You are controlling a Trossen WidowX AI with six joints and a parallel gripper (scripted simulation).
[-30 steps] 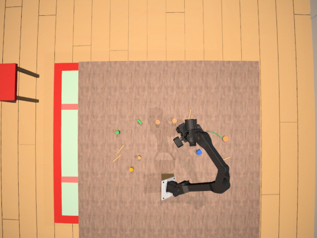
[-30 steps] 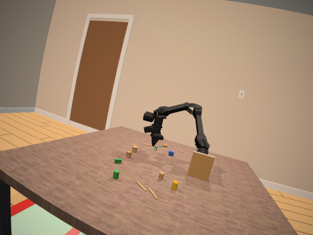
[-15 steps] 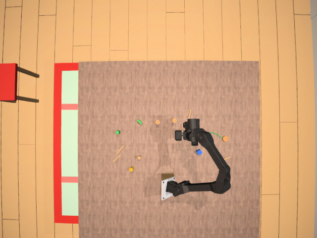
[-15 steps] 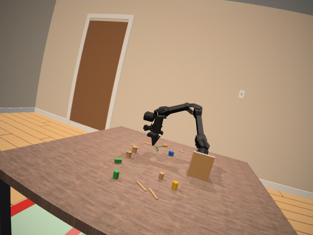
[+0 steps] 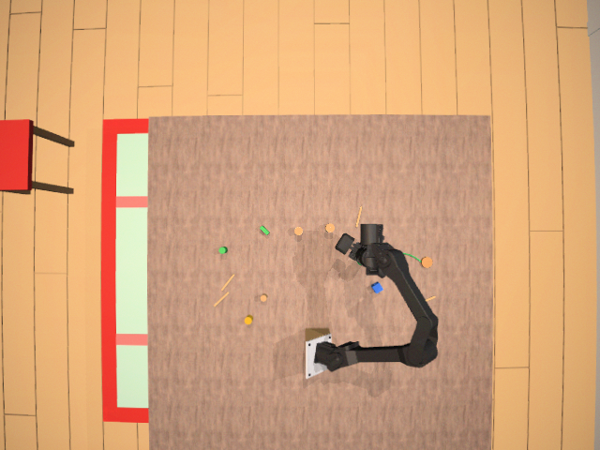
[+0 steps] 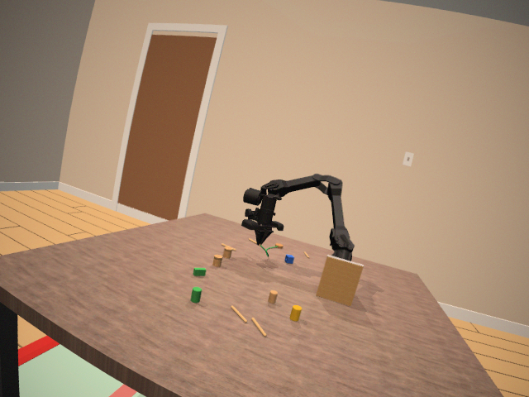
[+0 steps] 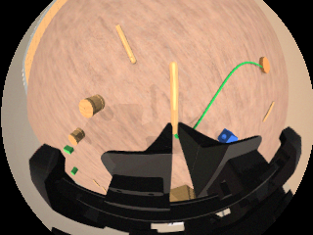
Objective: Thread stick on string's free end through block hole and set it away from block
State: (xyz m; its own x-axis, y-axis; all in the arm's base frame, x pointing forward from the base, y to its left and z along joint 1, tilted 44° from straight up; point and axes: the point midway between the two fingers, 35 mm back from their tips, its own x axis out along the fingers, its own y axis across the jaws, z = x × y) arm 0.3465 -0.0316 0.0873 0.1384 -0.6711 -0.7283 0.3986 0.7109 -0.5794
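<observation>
The thin wooden stick is 1 cm ahead of my gripper tip and 1 cm to the right of it. Round my gripper tip: yellow peg: 30 cm behind, 35 cm to the left, 4 cm below; then round wooden button: 26 cm to the right, 5 cm below; then blue block: 11 cm behind, 9 cm to the right, 4 cm below.
</observation>
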